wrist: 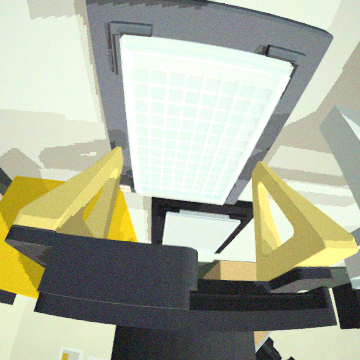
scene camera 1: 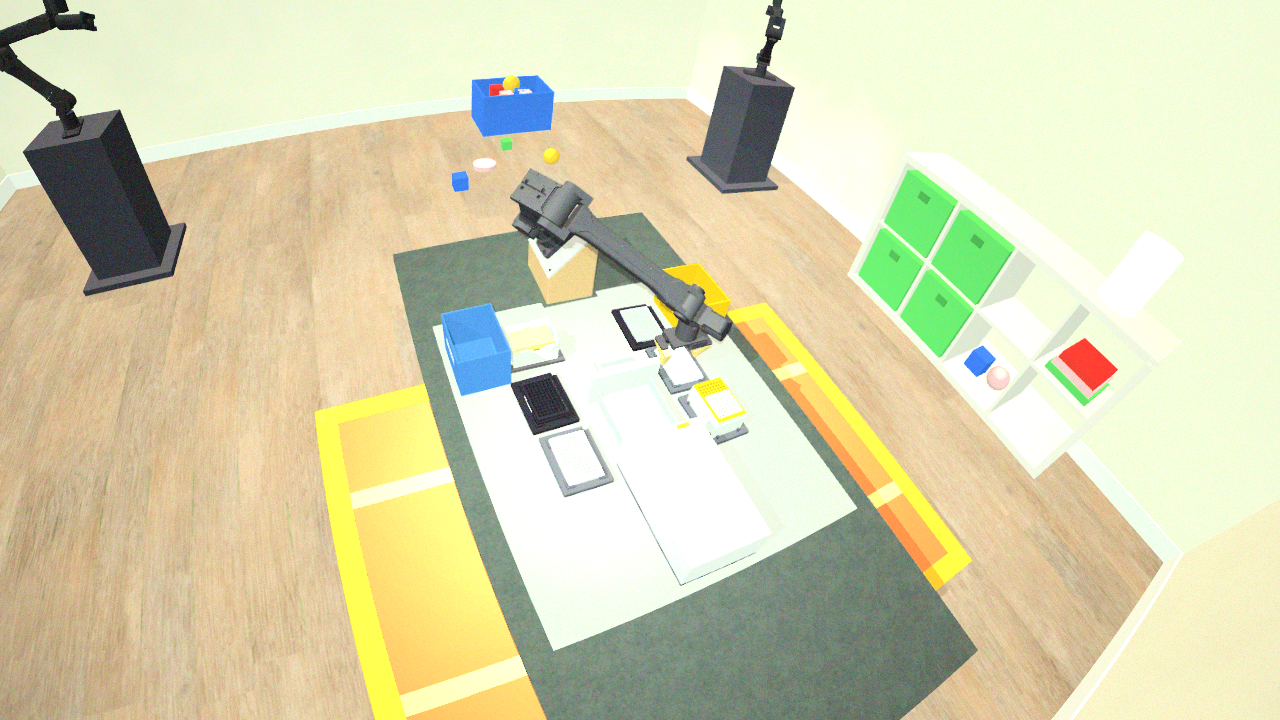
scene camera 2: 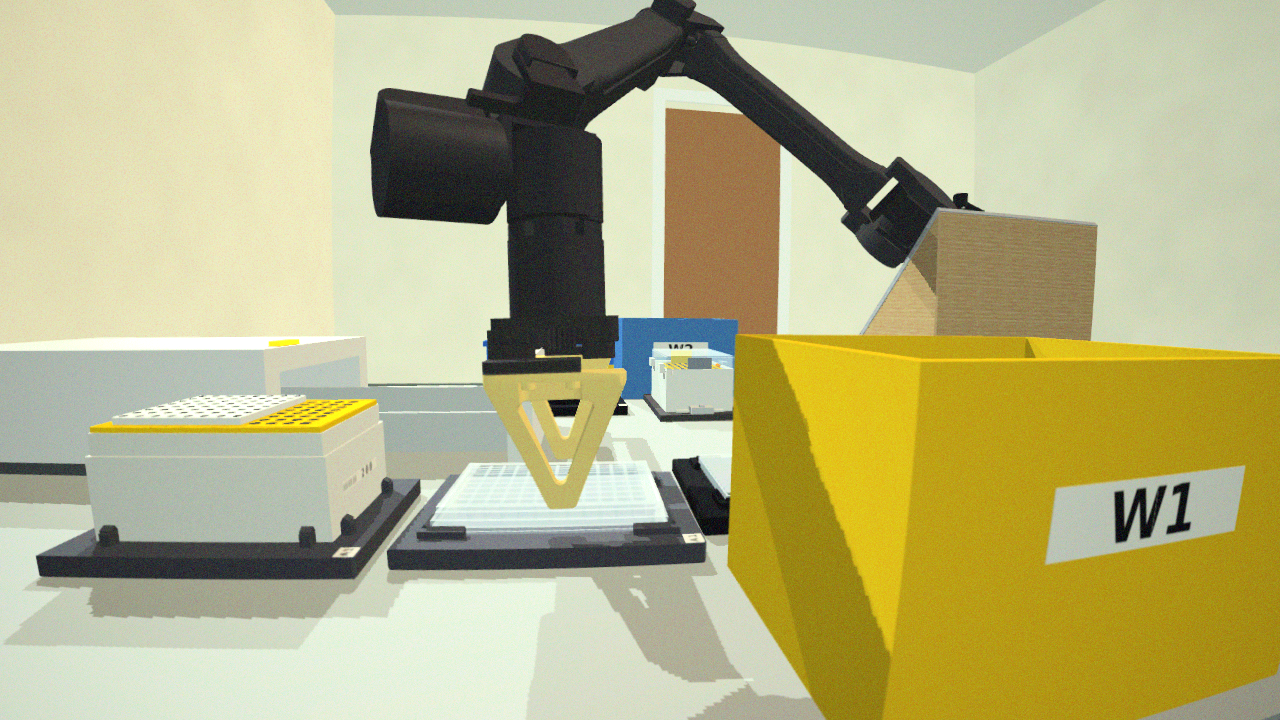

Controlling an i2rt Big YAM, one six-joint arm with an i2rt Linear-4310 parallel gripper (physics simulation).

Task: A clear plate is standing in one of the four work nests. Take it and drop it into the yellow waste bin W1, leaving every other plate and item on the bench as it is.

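Pixels of known places: gripper, fingertip midpoint: [wrist: 189,159] [scene camera 1: 677,359] [scene camera 2: 564,479]; arm's base at its link origin: [scene camera 2: 961,296].
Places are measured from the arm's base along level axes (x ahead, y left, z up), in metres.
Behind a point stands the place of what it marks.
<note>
A clear plate [scene camera 1: 682,368] {y 0.189, x 0.470, z -0.129 m} [scene camera 2: 537,494] {y 0.212, x 0.456, z -0.128 m} [wrist: 200,115] {y 0.188, x 0.475, z -0.131 m} with a grid of wells lies flat in a dark grey nest [scene camera 2: 554,553] {y 0.252, x 0.445, z -0.144 m} [wrist: 215,22] {y 0.188, x 0.521, z -0.141 m}. My gripper [scene camera 2: 562,501] {y 0.191, x 0.441, z -0.126 m} [wrist: 189,159] {y 0.191, x 0.441, z -0.126 m} is open, with its yellow fingers apart on either side of the near part of the plate in the wrist view. In the second scene view the near fingertip overlaps the plate; whether it touches cannot be told. The yellow bin W1 [scene camera 1: 700,284] {y 0.385, x 0.216, z -0.086 m} [scene camera 2: 984,573] {y 0.391, x 0.329, z -0.090 m} [wrist: 15,215] {y 0.361, x 0.356, z -0.103 m} stands beside the nest.
A yellow-and-white tip box [scene camera 1: 718,404] {y 0.183, x 0.642, z -0.076 m} [scene camera 2: 232,474] {y 0.242, x 0.609, z -0.105 m} stands beside the plate's nest. A black nest with a pale plate [scene camera 1: 640,324] {y 0.158, x 0.281, z -0.134 m} [wrist: 200,231] {y 0.160, x 0.302, z -0.134 m} lies on the arm-base side. A white machine [scene camera 1: 693,501] {y -0.020, x 0.863, z -0.051 m} [scene camera 2: 134,385] {y 0.100, x 0.782, z -0.080 m} and a blue bin [scene camera 1: 478,358] {y -0.327, x 0.362, z -0.035 m} also stand on the bench.
</note>
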